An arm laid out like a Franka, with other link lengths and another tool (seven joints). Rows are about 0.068 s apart.
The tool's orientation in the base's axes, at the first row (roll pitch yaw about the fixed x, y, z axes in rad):
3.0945, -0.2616, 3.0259
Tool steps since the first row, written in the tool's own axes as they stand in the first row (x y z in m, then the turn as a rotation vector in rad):
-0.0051, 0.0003, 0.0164, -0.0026, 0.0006, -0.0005
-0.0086, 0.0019, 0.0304, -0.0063, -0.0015, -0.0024
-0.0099, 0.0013, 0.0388, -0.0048, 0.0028, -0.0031
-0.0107, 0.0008, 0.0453, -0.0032, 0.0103, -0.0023
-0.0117, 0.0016, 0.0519, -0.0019, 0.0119, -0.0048
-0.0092, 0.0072, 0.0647, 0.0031, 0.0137, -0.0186
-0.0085, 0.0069, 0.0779, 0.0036, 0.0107, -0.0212
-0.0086, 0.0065, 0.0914, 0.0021, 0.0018, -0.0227
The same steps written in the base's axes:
0.0008, 0.0010, -0.0171, 0.0027, 0.0003, -0.0002
0.0009, 0.0033, -0.0315, 0.0065, -0.0024, 0.0006
-0.0001, 0.0032, -0.0399, 0.0057, 0.0020, 0.0019
-0.0010, 0.0031, -0.0464, 0.0050, 0.0097, 0.0019
-0.0016, 0.0043, -0.0530, 0.0045, 0.0112, 0.0047
-0.0065, 0.0111, -0.0645, 0.0034, 0.0125, 0.0194
-0.0105, 0.0119, -0.0771, 0.0032, 0.0094, 0.0219
-0.0139, 0.0125, -0.0901, 0.0039, 0.0003, 0.0225

